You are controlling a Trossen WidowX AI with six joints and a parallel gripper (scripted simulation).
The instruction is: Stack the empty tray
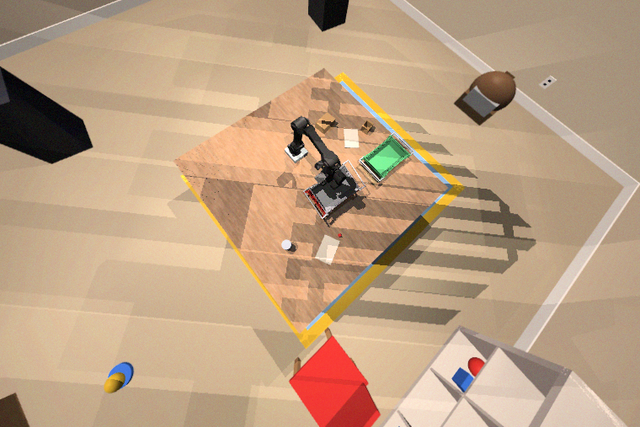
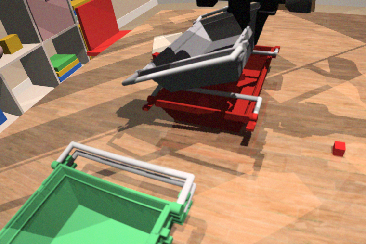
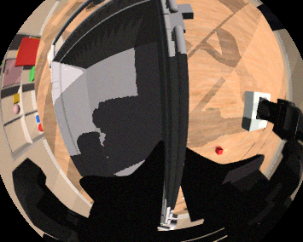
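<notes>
Right now the grey tray is 8 cm ahead of my gripper tip, 1 cm to the left of it and 1 cm above it. Round my gripper tip: grey cylinder 20 cm ahead, 40 cm to the right, 9 cm below.
</notes>
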